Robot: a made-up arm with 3 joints. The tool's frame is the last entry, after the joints. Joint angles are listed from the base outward. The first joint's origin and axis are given. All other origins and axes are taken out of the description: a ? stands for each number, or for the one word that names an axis. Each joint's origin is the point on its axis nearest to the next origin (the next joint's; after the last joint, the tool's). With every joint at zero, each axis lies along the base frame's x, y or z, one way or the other. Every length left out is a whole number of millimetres.
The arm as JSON. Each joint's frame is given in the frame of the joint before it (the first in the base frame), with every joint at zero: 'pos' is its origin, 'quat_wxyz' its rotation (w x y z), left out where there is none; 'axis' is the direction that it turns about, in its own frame. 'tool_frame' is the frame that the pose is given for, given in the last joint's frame.
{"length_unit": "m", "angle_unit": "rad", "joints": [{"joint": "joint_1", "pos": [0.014, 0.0, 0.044], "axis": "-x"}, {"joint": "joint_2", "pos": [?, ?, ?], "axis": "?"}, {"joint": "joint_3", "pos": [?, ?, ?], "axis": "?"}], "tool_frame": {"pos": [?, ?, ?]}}
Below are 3 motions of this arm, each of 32 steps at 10 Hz.
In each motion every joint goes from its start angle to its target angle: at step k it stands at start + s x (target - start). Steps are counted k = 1, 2, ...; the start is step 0. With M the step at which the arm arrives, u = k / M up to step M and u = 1 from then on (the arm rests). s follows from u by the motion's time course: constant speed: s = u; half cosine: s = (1 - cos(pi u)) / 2; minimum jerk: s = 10 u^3 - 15 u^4 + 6 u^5.
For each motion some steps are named. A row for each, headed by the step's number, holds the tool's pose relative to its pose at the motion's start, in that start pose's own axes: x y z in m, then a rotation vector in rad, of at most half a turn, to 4 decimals.
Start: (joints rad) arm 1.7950 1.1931 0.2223
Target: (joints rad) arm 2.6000 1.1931 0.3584
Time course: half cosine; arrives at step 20
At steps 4, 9, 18, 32:
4: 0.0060 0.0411 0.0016 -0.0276 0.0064 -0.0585
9: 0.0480 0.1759 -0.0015 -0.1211 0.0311 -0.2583
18: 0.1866 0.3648 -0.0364 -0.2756 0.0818 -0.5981
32: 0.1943 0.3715 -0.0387 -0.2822 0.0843 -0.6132

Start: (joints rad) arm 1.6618 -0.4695 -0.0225
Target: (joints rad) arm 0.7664 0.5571 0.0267
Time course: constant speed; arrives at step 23
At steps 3, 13, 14, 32:
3: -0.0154 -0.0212 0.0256 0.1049 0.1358 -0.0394
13: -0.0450 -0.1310 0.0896 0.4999 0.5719 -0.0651
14: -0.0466 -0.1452 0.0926 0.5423 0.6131 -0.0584
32: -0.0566 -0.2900 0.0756 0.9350 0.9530 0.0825

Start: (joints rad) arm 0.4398 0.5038 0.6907
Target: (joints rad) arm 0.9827 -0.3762 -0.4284
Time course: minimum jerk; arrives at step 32
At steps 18, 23, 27, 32:
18: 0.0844 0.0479 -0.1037 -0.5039 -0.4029 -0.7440
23: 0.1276 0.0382 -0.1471 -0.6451 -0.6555 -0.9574
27: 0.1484 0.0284 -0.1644 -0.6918 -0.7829 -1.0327
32: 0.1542 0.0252 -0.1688 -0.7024 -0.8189 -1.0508

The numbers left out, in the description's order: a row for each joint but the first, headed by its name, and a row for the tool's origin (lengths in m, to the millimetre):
joint_2: xyz 0.0 -0.005 0.363, axis +y
joint_3: xyz -0.215 0.0 -0.106, axis +z
tool: xyz -0.033 -0.068 0.0

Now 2 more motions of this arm.
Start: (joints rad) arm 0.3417 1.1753 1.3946
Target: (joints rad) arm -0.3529 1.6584 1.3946
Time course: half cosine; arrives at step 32
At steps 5, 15, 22, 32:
5: -0.0190 -0.0026 0.0035 0.0308 -0.0100 0.0381
15: -0.1450 -0.0431 0.0206 0.2283 -0.0495 0.3011
22: -0.2427 -0.1071 0.0258 0.3805 -0.0460 0.5317
32: -0.3006 -0.1652 0.0245 0.4750 -0.0246 0.6929

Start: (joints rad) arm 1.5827 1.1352 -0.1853
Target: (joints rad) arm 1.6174 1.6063 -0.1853
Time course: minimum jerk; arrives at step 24
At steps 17, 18, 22, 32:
17: -0.0252 0.0138 0.1101 -0.0804 0.3912 -0.0288
18: -0.0254 0.0149 0.1166 -0.0847 0.4138 -0.0306
22: -0.0252 0.0173 0.1297 -0.0932 0.4594 -0.0341
32: -0.0252 0.0174 0.1303 -0.0936 0.4617 -0.0343

